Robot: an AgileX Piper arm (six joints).
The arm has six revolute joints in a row. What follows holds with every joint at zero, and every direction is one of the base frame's.
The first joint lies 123 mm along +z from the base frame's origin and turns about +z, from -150 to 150 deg.
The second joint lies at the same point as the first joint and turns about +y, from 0 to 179.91 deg.
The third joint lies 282.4 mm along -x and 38.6 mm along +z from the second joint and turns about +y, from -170 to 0 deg.
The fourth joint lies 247.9 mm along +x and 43.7 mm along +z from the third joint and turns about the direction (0.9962, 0, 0.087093), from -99.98 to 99.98 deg.
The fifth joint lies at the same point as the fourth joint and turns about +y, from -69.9 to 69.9 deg.
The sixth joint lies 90.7 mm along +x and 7.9 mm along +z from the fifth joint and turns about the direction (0.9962, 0, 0.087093), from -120 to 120 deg.
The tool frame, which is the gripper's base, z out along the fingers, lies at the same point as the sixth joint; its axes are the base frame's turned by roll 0, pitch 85 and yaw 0 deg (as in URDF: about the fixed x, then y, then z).
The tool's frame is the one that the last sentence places.
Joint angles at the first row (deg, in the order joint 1, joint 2, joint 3, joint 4, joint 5, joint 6):
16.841, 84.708, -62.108, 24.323, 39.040, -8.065
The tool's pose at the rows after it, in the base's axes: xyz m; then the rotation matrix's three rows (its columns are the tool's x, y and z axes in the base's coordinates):
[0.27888 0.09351 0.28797], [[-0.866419 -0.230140 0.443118], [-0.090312 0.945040 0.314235], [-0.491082 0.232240 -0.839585]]
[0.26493 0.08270 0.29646], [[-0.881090 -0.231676 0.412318], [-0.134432 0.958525 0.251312], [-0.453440 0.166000 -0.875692]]
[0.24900 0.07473 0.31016], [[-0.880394 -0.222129 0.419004], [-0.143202 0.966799 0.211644], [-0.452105 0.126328 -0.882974]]
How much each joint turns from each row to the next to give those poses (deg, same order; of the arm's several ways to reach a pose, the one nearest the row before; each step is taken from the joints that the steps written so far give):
-1.622, -2.628, -0.001, -8.940, 5.754, 5.227
-0.481, -2.798, 0.001, -5.059, 5.641, 1.673
-0.002, -3.752, 0.111, -3.376, 3.763, 2.013

